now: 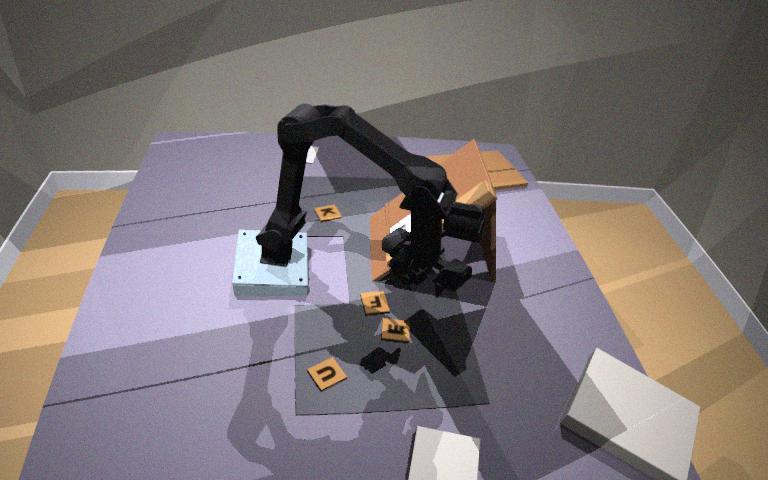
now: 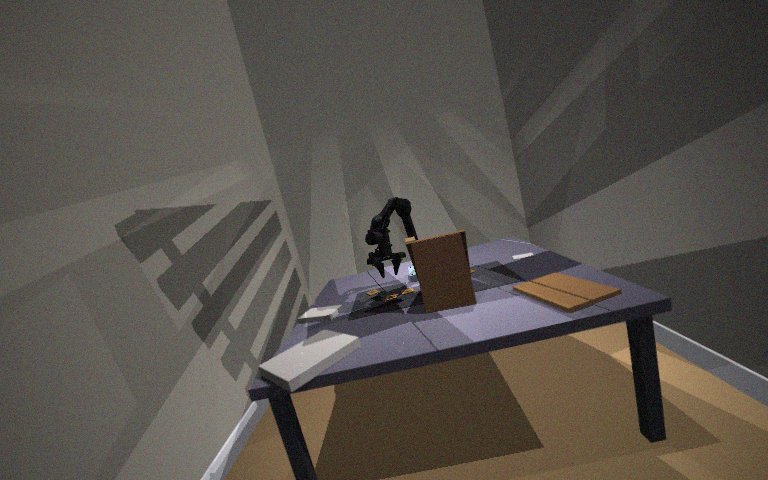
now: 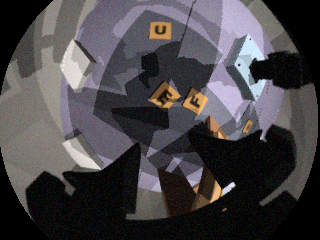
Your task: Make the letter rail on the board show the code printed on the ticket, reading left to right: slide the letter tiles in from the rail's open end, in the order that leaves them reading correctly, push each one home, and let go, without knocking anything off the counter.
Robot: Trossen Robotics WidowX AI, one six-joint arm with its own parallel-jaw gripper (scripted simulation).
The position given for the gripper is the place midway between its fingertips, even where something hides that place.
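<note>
Flat wooden plank (image 2: 567, 293), (image 1: 503, 175). Slanted brown board (image 1: 465, 170), (image 2: 441, 263), (image 3: 178, 195). Dark mat (image 1: 438, 368). Gripper (image 1: 424, 288), (image 3: 165, 140), open, holding nothing.
</note>
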